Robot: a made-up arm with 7 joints. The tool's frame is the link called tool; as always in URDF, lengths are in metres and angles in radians. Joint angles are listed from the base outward.
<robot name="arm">
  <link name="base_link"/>
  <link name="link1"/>
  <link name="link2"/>
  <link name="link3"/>
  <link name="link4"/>
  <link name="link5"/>
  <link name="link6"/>
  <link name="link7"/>
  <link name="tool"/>
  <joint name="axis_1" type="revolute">
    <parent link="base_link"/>
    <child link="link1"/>
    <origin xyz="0 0 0" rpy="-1.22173 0 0"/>
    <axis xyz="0 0 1"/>
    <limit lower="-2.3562" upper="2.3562"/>
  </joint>
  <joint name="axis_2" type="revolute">
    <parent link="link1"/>
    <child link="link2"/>
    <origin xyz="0 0 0" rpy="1.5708 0 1.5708"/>
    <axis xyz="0 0 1"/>
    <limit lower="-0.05" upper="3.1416"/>
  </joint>
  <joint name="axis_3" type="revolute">
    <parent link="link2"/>
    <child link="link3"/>
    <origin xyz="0 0 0" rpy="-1.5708 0 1.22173"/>
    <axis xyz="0 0 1"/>
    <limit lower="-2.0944" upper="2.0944"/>
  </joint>
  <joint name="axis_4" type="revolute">
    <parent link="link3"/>
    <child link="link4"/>
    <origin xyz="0 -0.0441 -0.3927" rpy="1.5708 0 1.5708"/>
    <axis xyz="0 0 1"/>
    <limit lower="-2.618" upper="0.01"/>
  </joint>
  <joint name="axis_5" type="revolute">
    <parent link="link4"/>
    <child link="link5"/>
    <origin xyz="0.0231 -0.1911 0" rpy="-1.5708 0 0"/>
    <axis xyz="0 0 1"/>
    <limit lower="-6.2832" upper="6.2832"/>
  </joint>
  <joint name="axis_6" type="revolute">
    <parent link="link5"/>
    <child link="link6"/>
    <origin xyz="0 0 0" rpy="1.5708 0 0"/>
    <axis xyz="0 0 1"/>
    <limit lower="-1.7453" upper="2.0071"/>
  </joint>
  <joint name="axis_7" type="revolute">
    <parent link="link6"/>
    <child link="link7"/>
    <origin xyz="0 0 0" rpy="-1.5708 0 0"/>
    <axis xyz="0 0 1"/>
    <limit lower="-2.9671" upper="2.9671"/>
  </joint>
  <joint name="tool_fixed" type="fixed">
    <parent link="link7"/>
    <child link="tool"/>
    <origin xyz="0 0 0" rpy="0 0 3.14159"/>
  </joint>
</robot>
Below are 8 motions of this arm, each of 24 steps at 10 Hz.
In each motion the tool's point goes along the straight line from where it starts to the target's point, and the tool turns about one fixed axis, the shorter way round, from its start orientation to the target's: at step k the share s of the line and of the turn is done. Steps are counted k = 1, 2, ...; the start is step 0. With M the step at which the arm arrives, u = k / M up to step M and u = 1 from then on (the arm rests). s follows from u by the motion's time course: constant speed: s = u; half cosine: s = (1 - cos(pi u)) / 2; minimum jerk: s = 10 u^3 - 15 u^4 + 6 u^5.
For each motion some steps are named. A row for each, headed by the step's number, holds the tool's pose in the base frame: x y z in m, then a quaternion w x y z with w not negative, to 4 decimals.
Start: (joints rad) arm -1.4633 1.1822 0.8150 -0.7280 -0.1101 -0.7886 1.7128
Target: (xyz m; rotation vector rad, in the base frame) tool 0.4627 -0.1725 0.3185 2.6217 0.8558 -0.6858
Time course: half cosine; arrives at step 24
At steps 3, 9, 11, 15, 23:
3: 0.3034 0.4056 0.2381 0.2169 0.4380 0.8722 -0.0196
9: 0.3482 0.2430 0.2607 0.2109 0.6159 0.7539 -0.0891
11: 0.3691 0.1672 0.2712 0.2044 0.6886 0.6853 -0.1201
15: 0.4116 0.0130 0.2927 0.1844 0.8125 0.5233 -0.1789
23: 0.4620 -0.1699 0.3181 0.1499 0.9112 0.3011 -0.2379

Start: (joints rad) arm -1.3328 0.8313 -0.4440 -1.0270 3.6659 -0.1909 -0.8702
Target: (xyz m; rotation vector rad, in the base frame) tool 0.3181 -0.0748 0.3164 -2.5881 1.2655 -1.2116
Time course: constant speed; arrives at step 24
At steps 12, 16, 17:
12: 0.4190 0.0295 0.2122 0.2602 -0.9648 -0.0376 -0.0079
16: 0.3853 -0.0053 0.2469 0.1837 -0.9653 0.1180 -0.1435
17: 0.3769 -0.0140 0.2556 0.1630 -0.9580 0.1563 -0.1766

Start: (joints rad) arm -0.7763 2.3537 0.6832 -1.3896 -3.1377 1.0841 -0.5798
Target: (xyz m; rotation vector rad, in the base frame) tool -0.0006 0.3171 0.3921 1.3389 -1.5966 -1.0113
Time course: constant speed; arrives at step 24
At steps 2, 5, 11, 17, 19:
2: -0.0897 0.2156 0.4448 0.4205 -0.1520 -0.6976 -0.5599
5: -0.0776 0.2294 0.4376 0.4311 -0.0555 -0.7100 -0.5540
11: -0.0533 0.2571 0.4233 0.4397 0.1380 -0.7145 -0.5264
17: -0.0290 0.2848 0.4089 0.4315 0.3262 -0.6916 -0.4787
19: -0.0209 0.2940 0.4041 0.4251 0.3865 -0.6780 -0.4586

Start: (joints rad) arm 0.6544 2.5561 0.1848 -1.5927 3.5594 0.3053 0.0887
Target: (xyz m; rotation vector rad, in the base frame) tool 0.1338 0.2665 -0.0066 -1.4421 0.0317 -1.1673
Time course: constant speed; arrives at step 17
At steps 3, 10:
3: 0.3150 0.2606 0.1473 0.8235 -0.4116 -0.2700 0.2819
10: 0.2244 0.2635 0.0703 0.7945 -0.5771 -0.1431 -0.1237

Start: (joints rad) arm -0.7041 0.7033 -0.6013 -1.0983 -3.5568 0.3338 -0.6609
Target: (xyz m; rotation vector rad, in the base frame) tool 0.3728 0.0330 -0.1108 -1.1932 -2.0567 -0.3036
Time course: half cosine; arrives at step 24
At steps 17, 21, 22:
17: 0.3894 0.0573 -0.1361 0.4417 -0.4920 -0.7478 -0.0607
21: 0.3760 0.0377 -0.1157 0.3793 -0.4697 -0.7900 -0.1069
22: 0.3742 0.0351 -0.1130 0.3707 -0.4664 -0.7952 -0.1130

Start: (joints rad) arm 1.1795 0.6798 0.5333 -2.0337 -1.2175 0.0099 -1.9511
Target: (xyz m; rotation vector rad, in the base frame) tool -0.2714 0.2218 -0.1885 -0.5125 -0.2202 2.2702
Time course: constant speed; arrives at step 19
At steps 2, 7, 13, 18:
2: -0.1882 0.2908 -0.1925 0.2663 -0.3748 -0.3756 0.8047
7: -0.2126 0.2705 -0.1913 0.3077 -0.3283 -0.2943 0.8432
13: -0.2420 0.2462 -0.1899 0.3525 -0.2673 -0.1921 0.8760
18: -0.2665 0.2259 -0.1887 0.3852 -0.2130 -0.1044 0.8918

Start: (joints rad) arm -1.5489 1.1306 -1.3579 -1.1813 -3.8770 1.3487 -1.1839
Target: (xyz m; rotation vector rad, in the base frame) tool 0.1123 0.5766 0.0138 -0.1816 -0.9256 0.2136
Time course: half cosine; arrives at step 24
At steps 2, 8, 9, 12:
2: 0.4859 0.1791 0.0974 0.6850 -0.2280 -0.2300 -0.6526
8: 0.3973 0.2733 0.0776 0.7862 -0.2065 -0.3033 -0.4972
9: 0.3750 0.2970 0.0726 0.8069 -0.1998 -0.3199 -0.4547
12: 0.3023 0.3744 0.0563 0.8596 -0.1742 -0.3683 -0.3084

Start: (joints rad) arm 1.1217 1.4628 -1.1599 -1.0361 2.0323 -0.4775 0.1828
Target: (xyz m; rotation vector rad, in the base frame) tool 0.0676 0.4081 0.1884 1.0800 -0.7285 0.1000
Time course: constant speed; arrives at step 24
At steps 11, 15, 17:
11: -0.1393 0.4237 0.0348 0.8562 0.4559 -0.1358 0.2017
15: -0.0757 0.4189 0.0821 0.8435 0.4738 -0.2000 0.1550
17: -0.0438 0.4165 0.1057 0.8349 0.4816 -0.2317 0.1312

